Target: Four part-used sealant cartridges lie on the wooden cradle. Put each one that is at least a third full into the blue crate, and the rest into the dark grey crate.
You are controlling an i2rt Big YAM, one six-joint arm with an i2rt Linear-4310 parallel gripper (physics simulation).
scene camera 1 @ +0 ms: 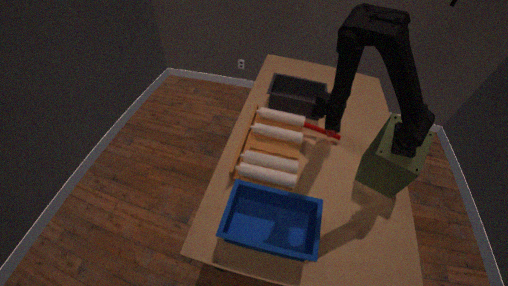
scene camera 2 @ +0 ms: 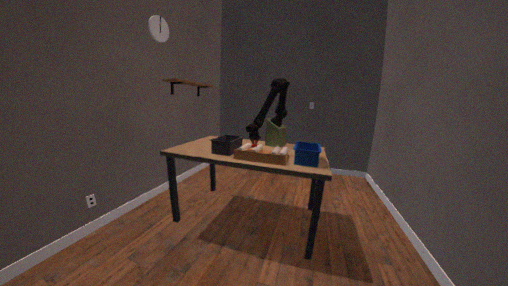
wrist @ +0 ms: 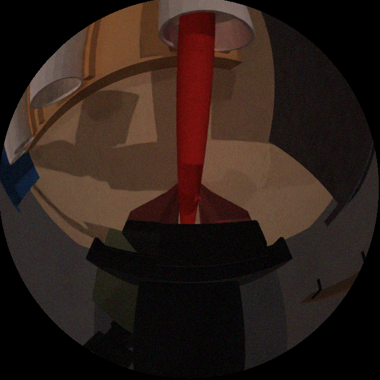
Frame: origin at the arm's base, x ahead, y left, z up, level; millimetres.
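Seen in the pictures: gripper, between the fingertips: (scene camera 1: 328, 134) (scene camera 2: 254, 146); arm's base, origin of its link: (scene camera 1: 404, 140) (scene camera 2: 275, 123).
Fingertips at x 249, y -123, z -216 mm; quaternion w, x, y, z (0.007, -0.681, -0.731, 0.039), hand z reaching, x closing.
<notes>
Pixels of each thing's top centre, then the offset from my fingertips to it.
- red rod, centre of its top: (scene camera 1: 320, 126) dx +52, dy +3, dz +38 mm
- white cartridge, centre of its top: (scene camera 1: 280, 112) dx +247, dy +14, dz +61 mm
- dark grey crate, centre of its top: (scene camera 1: 299, 87) (scene camera 2: 227, 138) dx +207, dy -171, dz +96 mm
- second cartridge, centre of its top: (scene camera 1: 276, 128) dx +235, dy +123, dz +61 mm
- third cartridge, centre of its top: (scene camera 1: 269, 157) dx +217, dy +277, dz +55 mm
- fourth cartridge, centre of its top: (scene camera 1: 265, 170) dx +210, dy +342, dz +61 mm
- blue crate, centre of its top: (scene camera 1: 273, 217) (scene camera 2: 307, 146) dx +129, dy +514, dz +96 mm
My gripper (scene camera 1: 334, 134) (scene camera 2: 254, 145) (wrist: 188, 187) is shut on a red rod (scene camera 1: 316, 128) (wrist: 194, 100). The rod's far end is inside the open end of the white cartridge (scene camera 1: 282, 116) (wrist: 227, 7) nearest the dark grey crate (scene camera 1: 290, 102) (scene camera 2: 222, 146) (wrist: 310, 100). A second cartridge (scene camera 1: 278, 133) (wrist: 60, 70) lies beside it. After a gap come a third cartridge (scene camera 1: 271, 161) and a fourth cartridge (scene camera 1: 266, 175), close together. All lie on the wooden cradle (scene camera 1: 275, 147) (scene camera 2: 260, 155) (wrist: 115, 45). The blue crate (scene camera 1: 280, 192) (scene camera 2: 306, 158) (wrist: 17, 175) stands beyond the fourth. Fill levels are hidden.
The arm's base stands on a green block (scene camera 1: 387, 170) (scene camera 2: 275, 134) (wrist: 115, 305) at the table's opposite side from the cradle. The crates stand at either end of the cradle. A wall shelf (scene camera 2: 186, 82) hangs left of the table in scene camera 2. The light is dim.
</notes>
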